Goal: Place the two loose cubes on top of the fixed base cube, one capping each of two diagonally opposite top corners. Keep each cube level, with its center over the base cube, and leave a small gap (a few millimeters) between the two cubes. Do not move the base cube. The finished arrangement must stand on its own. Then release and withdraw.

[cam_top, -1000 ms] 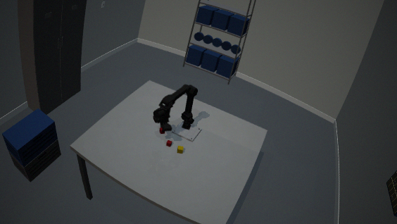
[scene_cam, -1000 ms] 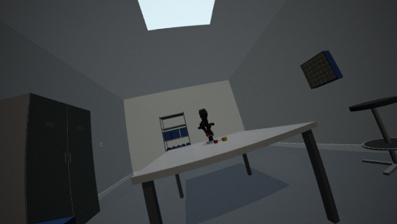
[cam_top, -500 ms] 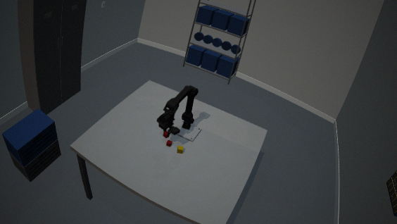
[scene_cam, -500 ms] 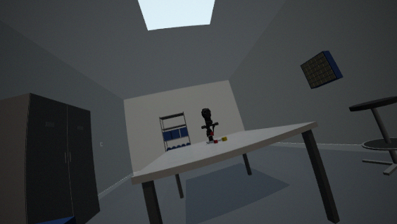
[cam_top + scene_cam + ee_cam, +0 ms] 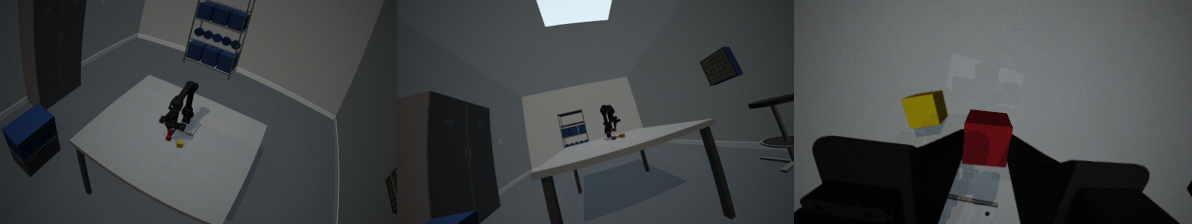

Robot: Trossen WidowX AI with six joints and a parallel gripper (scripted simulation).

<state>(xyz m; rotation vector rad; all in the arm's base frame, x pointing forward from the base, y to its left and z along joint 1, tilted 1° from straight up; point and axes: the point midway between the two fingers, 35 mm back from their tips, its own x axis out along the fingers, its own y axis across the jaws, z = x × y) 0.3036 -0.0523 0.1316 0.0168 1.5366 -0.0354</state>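
Now: gripper tip 1 cm past the yellow cube, 8 cm to the right of it and 9 cm above it.
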